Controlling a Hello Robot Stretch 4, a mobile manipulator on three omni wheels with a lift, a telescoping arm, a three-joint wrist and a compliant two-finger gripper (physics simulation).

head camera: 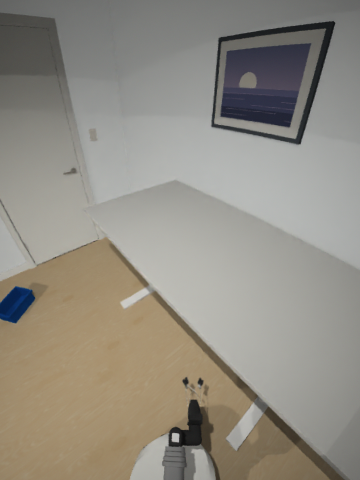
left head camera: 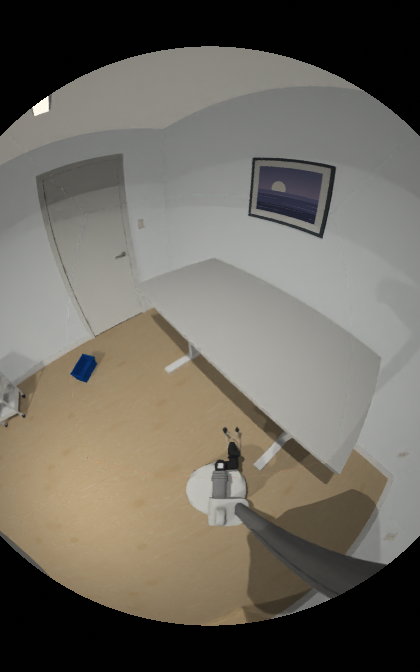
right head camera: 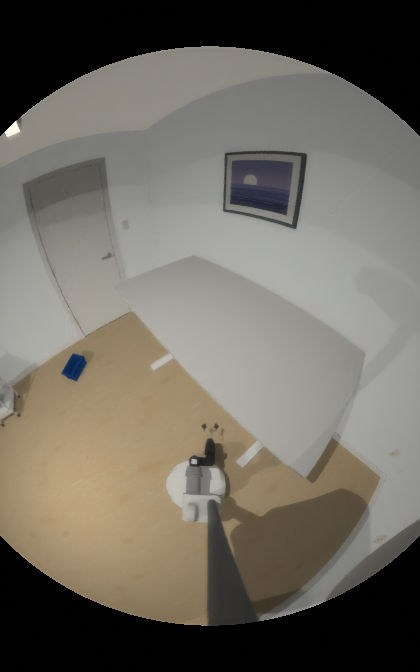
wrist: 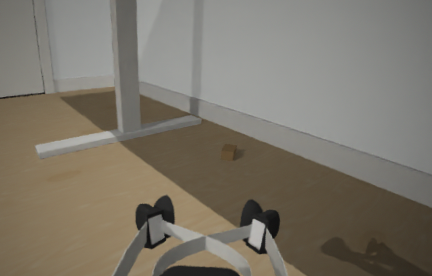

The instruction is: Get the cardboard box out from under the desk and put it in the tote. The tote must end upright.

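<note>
A small brown cardboard box lies on the shaded floor under the desk, near the wall, in the wrist view. The grey desk top hides it in the head views. My gripper is open and empty, above the floor at the desk's front edge, well short of the box. The blue tote stands upright on the floor at the left, towards the door.
The far desk leg stands on a floor foot left of the box. The near foot lies right of my gripper. A white cart stands at the far left. The wall's baseboard runs behind the box.
</note>
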